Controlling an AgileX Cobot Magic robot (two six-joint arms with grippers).
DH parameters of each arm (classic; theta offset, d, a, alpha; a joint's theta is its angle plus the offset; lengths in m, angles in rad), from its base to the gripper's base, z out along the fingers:
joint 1: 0 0.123 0 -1.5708
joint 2: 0.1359 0 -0.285 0
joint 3: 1.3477 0 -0.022 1.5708
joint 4: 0 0.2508 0 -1.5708
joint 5: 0 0 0.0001 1.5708
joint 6: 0 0.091 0 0
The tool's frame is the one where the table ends.
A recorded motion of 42 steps. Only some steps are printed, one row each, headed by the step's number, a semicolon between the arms.
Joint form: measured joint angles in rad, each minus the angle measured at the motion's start. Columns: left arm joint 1, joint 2, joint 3, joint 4, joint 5, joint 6; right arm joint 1, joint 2, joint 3, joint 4, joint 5, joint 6.
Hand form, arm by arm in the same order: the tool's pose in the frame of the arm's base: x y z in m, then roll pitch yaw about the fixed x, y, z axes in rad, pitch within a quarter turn. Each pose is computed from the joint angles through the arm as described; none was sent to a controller.
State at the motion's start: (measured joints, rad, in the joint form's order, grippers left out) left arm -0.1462 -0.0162 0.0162 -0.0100 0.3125 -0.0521; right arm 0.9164 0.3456 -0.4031 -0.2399 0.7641 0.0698
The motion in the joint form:
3: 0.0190 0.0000 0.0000 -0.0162 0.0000 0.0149; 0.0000 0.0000 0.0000 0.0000 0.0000 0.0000
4: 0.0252 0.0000 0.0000 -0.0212 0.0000 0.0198; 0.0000 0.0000 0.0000 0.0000 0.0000 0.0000
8: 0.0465 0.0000 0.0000 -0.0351 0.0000 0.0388; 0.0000 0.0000 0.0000 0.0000 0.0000 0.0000
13: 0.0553 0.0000 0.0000 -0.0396 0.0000 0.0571; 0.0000 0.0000 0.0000 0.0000 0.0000 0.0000
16: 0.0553 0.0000 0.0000 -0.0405 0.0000 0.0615; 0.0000 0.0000 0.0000 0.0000 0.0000 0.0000
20: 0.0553 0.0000 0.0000 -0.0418 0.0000 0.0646; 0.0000 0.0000 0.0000 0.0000 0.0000 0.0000
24: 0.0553 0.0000 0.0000 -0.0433 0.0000 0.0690; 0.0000 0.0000 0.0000 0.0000 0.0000 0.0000
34: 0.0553 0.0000 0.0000 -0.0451 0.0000 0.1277; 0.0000 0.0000 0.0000 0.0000 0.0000 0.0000
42: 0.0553 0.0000 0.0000 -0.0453 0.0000 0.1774; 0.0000 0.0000 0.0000 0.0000 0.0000 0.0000
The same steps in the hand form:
3: 0.0531 -0.0075 0.1804 -2.8694 1.3368 -2.9976; 0.0522 0.0434 0.2618 -2.8324 0.9411 -2.0487
4: 0.0531 -0.0073 0.1804 -2.8685 1.3368 -2.9921; 0.0522 0.0434 0.2618 -2.8324 0.9411 -2.0487
8: 0.0533 -0.0066 0.1804 -2.8878 1.3382 -2.9950; 0.0522 0.0434 0.2618 -2.8324 0.9411 -2.0487
13: 0.0533 -0.0063 0.1804 -2.9445 1.3414 -3.0459; 0.0522 0.0434 0.2618 -2.8324 0.9411 -2.0487
16: 0.0533 -0.0063 0.1804 -2.9592 1.3420 -3.0612; 0.0522 0.0434 0.2618 -2.8324 0.9411 -2.0487
20: 0.0533 -0.0063 0.1804 -2.9667 1.3424 -3.0693; 0.0522 0.0434 0.2618 -2.8324 0.9411 -2.0487
24: 0.0533 -0.0064 0.1804 -2.9788 1.3429 -3.0823; 0.0522 0.0434 0.2618 -2.8324 0.9411 -2.0487
34: 0.0533 -0.0064 0.1804 3.0575 1.3452 2.9470; 0.0522 0.0434 0.2618 -2.8324 0.9411 -2.0487
42: 0.0533 -0.0064 0.1804 2.8497 1.3359 2.7335; 0.0522 0.0434 0.2618 -2.8324 0.9411 -2.0487

